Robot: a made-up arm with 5 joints.
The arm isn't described. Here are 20 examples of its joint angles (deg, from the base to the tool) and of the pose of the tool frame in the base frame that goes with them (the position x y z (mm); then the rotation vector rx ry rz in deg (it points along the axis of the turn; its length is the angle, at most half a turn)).
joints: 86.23 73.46 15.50 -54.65 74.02
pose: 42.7 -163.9 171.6 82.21 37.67 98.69
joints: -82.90 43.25 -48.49 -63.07 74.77
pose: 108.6 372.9 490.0 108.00 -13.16 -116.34
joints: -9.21 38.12 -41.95 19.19 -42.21
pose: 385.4 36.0 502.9 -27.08 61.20 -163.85
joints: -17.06 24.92 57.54 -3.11 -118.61
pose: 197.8 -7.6 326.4 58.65 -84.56 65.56
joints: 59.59 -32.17 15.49 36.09 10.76
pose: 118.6 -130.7 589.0 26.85 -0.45 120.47
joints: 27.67 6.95 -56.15 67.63 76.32
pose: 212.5 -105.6 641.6 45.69 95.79 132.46
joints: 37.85 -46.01 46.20 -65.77 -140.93
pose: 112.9 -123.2 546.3 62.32 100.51 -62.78
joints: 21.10 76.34 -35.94 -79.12 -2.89
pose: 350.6 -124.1 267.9 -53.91 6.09 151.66
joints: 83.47 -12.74 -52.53 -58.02 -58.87
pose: 31.9 -90.9 734.2 127.11 -58.73 -104.26
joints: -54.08 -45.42 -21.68 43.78 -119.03
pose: 97.0 -18.2 713.8 -42.75 116.75 -53.14
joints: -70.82 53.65 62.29 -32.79 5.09
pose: 74.5 65.4 274.7 -73.59 -58.07 -83.61
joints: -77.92 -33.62 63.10 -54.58 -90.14
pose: 112.5 117.1 474.5 -42.69 85.85 -59.50
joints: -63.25 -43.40 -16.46 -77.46 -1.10
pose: 63.8 21.3 718.8 126.84 78.76 -48.92
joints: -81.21 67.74 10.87 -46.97 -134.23
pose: 133.6 202.4 219.7 -114.51 105.20 -77.95
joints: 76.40 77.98 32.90 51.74 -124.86
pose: 17.9 -104.7 213.0 34.89 -48.94 -61.39
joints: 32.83 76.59 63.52 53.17 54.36
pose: 66.5 -23.6 308.2 -117.21 42.28 -4.16
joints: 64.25 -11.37 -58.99 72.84 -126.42
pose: 42.9 -114.6 728.4 -72.52 -118.35 57.75
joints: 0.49 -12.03 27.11 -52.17 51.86
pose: 277.1 -10.6 492.6 -46.98 68.72 140.82
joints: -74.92 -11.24 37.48 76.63 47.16
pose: 93.5 147.0 474.8 -55.51 -84.33 -35.03
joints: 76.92 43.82 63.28 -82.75 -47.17
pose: 52.7 -113.7 303.0 -12.09 -56.11 85.39
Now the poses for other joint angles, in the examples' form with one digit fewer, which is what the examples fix.
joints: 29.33 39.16 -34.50 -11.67 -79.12
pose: 326 -198 481 -33.9 -98.9 123.7
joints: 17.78 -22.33 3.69 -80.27 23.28
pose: 224 -62 634 -111.6 38.2 94.4
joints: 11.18 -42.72 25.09 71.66 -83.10
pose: 162 -61 594 41.4 -91.5 93.5
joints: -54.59 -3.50 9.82 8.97 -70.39
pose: 213 180 540 -54.4 69.5 -114.6
